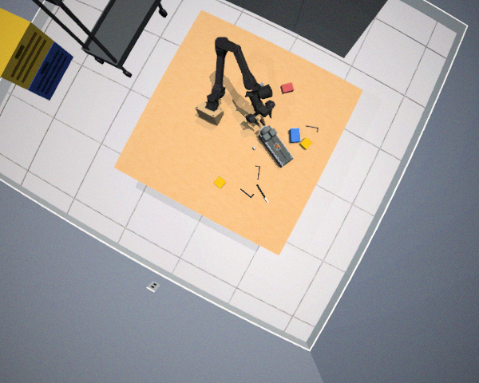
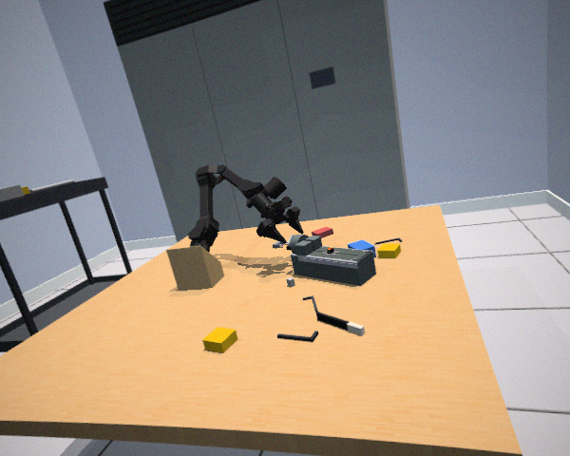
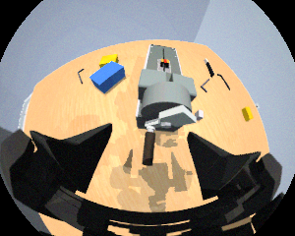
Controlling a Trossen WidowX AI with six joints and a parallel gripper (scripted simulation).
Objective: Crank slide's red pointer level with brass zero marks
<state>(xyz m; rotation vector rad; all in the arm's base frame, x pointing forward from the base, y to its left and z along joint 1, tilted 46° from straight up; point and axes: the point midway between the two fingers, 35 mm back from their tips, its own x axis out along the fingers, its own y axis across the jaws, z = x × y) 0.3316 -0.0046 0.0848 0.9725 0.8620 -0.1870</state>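
The dark crank handle is 20 mm behind my gripper tip, 10 mm to the left of it and 40 mm below it. From my gripper tip the other things lie so: small grey cube 160 mm to the right, 90 mm below; then blue block 210 mm ahead, 30 mm to the left, 90 mm below; then red pointer 130 mm ahead, 100 mm to the right, 20 mm below.
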